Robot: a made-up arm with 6 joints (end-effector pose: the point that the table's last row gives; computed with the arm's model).
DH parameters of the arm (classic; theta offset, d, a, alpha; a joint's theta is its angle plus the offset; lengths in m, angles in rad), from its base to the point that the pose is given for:
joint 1: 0 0.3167 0 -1.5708
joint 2: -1.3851 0 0.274 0
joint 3: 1.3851 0 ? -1.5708
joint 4: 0 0.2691 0 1.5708
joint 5: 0 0 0.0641 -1.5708
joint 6: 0 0.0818 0 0
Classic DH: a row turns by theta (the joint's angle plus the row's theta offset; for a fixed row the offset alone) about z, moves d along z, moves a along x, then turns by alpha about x.
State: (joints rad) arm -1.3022 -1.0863 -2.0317 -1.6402 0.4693 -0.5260
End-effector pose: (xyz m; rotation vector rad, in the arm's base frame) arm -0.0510 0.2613 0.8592 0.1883 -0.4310 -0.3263
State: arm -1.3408 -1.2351 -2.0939 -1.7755 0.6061 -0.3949
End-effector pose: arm -0.0776 0.3574 0.8084 -0.0404 -0.6680 -0.3001
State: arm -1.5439 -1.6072 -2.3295 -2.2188 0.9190 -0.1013
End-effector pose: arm -0.0367 0.5878 0.5616 -0.9407 -1.1618 -0.2810
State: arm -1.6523 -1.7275 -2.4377 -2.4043 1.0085 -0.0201
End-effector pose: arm 0.0280 0.6322 0.4414 -1.3452 -1.2564 -0.2857
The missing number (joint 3, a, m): 0.0609
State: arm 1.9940 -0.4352 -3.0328 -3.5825 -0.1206 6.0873
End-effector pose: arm 0.0993 -0.1442 0.9085 0.2413 -0.0061 1.3596
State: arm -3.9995 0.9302 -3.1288 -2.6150 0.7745 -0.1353
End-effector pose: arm -0.3266 0.3865 0.7131 -0.0168 0.5630 2.4496
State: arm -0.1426 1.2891 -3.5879 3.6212 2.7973 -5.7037
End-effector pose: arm 0.3306 -0.0885 0.5889 -0.1641 -1.9814 0.1437
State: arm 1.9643 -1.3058 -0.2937 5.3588 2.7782 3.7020
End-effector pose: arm 0.0777 -0.0019 0.4495 -0.7935 2.0599 -1.6377
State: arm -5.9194 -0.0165 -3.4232 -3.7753 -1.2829 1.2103
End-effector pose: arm 0.0153 -0.0554 0.8125 0.8456 0.6972 0.9592
